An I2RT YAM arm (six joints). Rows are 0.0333 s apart.
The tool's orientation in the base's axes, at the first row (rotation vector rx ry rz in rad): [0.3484 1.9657 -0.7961]
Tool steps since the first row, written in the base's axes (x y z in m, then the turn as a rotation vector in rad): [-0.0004 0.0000 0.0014 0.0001 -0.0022 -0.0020]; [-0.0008 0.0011 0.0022 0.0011 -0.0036 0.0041]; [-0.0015 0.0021 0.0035 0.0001 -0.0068 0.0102]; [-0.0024 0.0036 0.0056 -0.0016 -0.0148 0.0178]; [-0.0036 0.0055 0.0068 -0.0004 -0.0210 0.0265]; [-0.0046 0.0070 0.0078 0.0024 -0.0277 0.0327]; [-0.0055 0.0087 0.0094 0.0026 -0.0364 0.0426]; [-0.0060 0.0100 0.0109 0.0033 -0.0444 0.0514]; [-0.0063 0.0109 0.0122 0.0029 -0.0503 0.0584]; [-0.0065 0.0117 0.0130 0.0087 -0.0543 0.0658]
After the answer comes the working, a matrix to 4 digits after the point.
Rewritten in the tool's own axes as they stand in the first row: [-0.0010 -0.0008 -0.0007 0.0018 -0.0008 0.0022]; [-0.0016 -0.0005 -0.0020 -0.0038 -0.0037 0.0017]; [-0.0024 -0.0006 -0.0036 -0.0083 -0.0090 0.0011]; [-0.0039 -0.0008 -0.0059 -0.0133 -0.0188 0.0027]; [-0.0045 -0.0005 -0.0083 -0.0209 -0.0262 0.0047]; [-0.0049 -0.0003 -0.0103 -0.0271 -0.0321 0.0090]; [-0.0060 -0.0001 -0.0126 -0.0350 -0.0423 0.0115]; [-0.0071 0.0000 -0.0143 -0.0422 -0.0513 0.0143]; [-0.0082 0.0000 -0.0155 -0.0475 -0.0587 0.0156]; [-0.0088 0.0002 -0.0164 -0.0565 -0.0614 0.0197]
The tool's axes in the first row as the columns of a matrix, in the base's axes (rounded; the answer above uses it unrounded):
[-0.5061 0.5395 0.6730]
[-0.0808 0.7471 -0.6597]
[-0.8587 -0.3883 -0.3345]

